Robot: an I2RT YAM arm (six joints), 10 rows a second.
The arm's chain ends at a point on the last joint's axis. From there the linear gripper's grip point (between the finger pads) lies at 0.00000 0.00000 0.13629 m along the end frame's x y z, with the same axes.
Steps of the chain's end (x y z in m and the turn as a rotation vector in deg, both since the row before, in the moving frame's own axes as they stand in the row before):
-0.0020 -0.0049 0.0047 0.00 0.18 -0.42
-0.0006 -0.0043 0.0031 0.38 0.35 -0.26
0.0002 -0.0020 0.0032 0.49 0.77 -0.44
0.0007 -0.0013 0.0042 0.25 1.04 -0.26
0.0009 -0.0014 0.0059 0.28 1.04 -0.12
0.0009 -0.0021 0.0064 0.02 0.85 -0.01
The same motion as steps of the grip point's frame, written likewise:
-0.0016 -0.0049 0.0047 0.00 0.18 -0.42
0.0002 -0.0052 0.0031 0.38 0.35 -0.26
0.0020 -0.0032 0.0032 0.49 0.77 -0.44
0.0032 -0.0019 0.0042 0.25 1.04 -0.26
0.0034 -0.0021 0.0059 0.28 1.04 -0.12
0.0029 -0.0021 0.0064 0.02 0.85 -0.01

